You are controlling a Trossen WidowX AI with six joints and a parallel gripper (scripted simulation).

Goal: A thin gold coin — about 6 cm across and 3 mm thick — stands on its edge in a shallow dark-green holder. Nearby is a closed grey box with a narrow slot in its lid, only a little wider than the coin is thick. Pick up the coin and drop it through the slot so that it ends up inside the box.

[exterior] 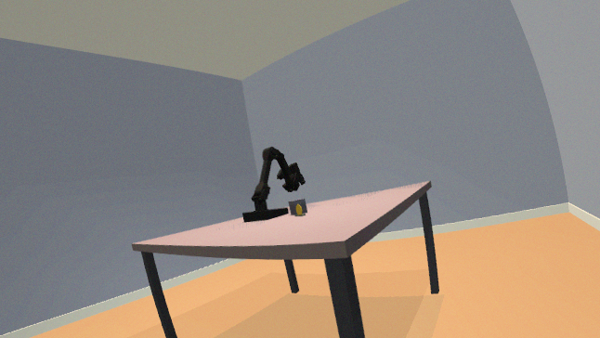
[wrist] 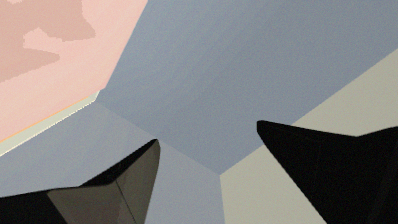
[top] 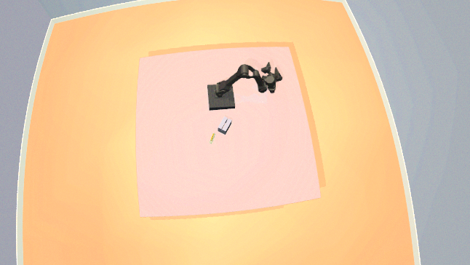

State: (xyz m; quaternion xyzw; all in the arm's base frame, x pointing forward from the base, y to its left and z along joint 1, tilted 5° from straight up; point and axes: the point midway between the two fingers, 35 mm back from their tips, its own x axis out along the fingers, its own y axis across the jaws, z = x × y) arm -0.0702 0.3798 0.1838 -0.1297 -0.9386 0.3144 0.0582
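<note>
My gripper tip is 510 mm to the left of the gold coin, 420 mm short of it and 180 mm above it.
</note>
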